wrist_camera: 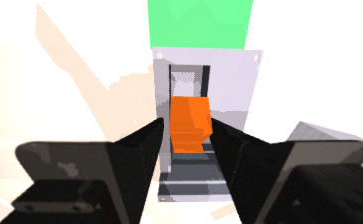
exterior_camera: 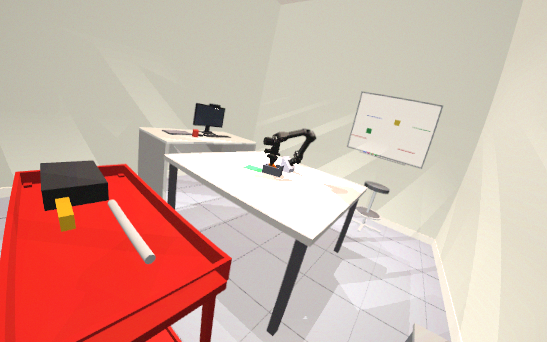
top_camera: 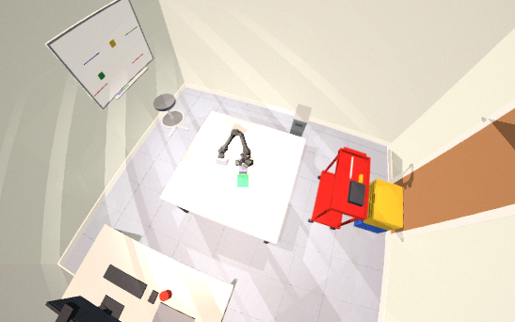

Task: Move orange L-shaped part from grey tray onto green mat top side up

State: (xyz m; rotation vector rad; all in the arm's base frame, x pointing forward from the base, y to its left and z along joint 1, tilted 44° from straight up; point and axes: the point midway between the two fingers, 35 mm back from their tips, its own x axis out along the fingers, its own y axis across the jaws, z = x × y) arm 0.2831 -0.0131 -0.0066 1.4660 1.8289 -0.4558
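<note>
My gripper tip is 30 mm to the right of the orange L-shaped part, 30 mm past it and 30 mm above it. The rest, counted from my gripper tip: green mat (140 mm to the right, 80 mm below, 30 mm ahead).
</note>
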